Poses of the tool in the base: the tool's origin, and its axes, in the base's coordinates. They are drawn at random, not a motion.
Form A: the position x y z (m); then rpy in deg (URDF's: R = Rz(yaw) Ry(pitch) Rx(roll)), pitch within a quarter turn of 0, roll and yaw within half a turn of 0.
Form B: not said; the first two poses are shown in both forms.
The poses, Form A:
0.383 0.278 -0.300 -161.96 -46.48 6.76
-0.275 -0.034 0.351 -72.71 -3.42 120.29
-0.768 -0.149 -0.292 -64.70 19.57 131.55
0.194 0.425 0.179 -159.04 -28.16 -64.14
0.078 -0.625 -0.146 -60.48 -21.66 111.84
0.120 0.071 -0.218 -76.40 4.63 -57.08
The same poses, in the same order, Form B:
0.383 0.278 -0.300 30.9 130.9 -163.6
-0.275 -0.034 0.351 -148.6 72.7 -93.6
-0.768 -0.149 -0.292 -147.4 66.3 -68.5
0.194 0.425 0.179 -25.1 145.4 -146.2
0.078 -0.625 -0.146 -146.4 62.7 -114.5
0.120 0.071 -0.218 31.8 76.4 -85.2

